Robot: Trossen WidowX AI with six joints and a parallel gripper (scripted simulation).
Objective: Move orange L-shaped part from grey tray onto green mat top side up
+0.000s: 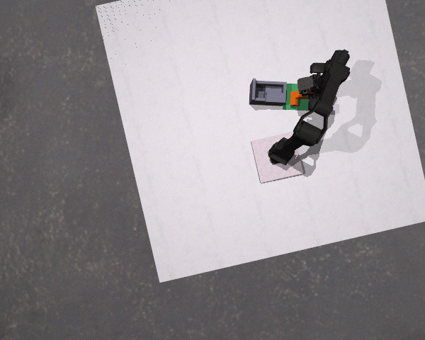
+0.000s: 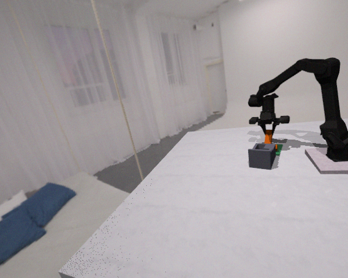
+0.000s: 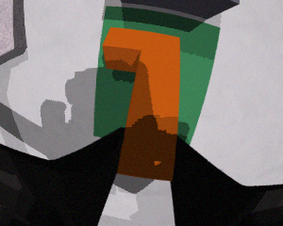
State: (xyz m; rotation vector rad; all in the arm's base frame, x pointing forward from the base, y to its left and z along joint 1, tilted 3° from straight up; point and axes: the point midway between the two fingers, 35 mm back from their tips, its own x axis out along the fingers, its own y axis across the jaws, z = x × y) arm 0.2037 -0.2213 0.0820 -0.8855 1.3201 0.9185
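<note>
The orange L-shaped part is 4 cm to the left of my gripper tip and 3 cm below it.
</note>
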